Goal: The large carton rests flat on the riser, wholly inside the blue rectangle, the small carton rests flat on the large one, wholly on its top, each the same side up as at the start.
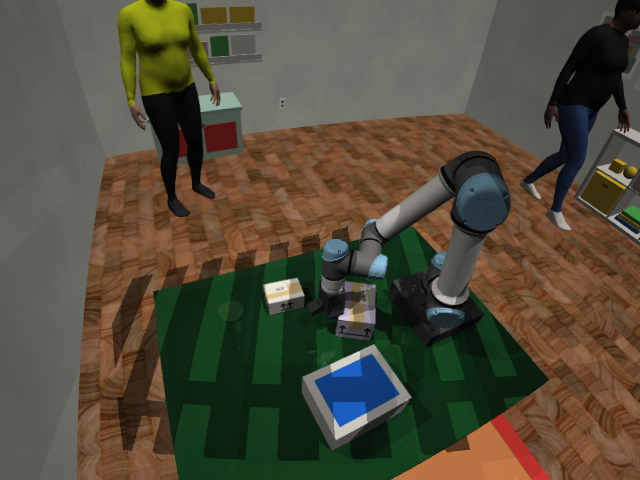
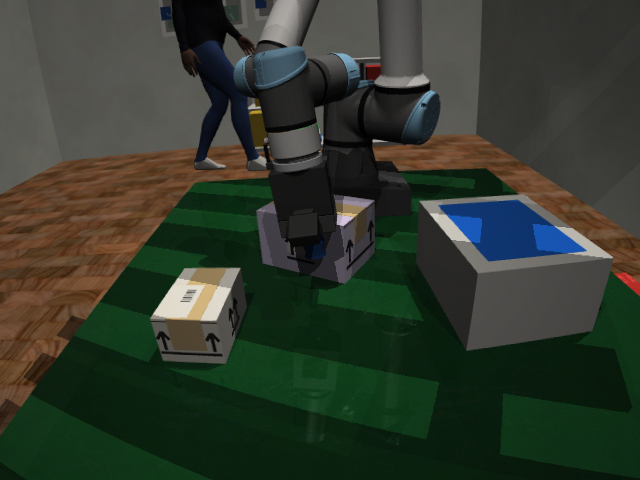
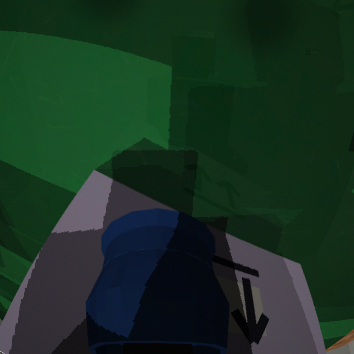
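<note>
The large lilac carton [image 1: 359, 310] [image 2: 351, 242] [image 3: 281, 281] stands upright on the green mat next to the arm's base. My suction cup [image 1: 330, 314] [image 2: 310, 255] [image 3: 158, 225] is low beside the carton's arrow-marked side face, its tip pointing down toward the mat near the carton's bottom edge. It is not on the carton's top, and the carton rests on the mat. The small white carton [image 1: 283, 295] [image 2: 198, 314] stands upright on the mat, apart to the left. The grey riser [image 1: 325, 408] [image 2: 516, 305] bears the blue rectangle [image 1: 356, 387] [image 2: 509, 227], which has nothing on it.
The arm's black base [image 1: 413, 299] stands right behind the large carton. A person in yellow [image 1: 160, 77] stands at the back left by a cabinet [image 1: 225, 124]. A person in black [image 1: 578, 103] walks near a shelf unit [image 1: 594, 165] at the right.
</note>
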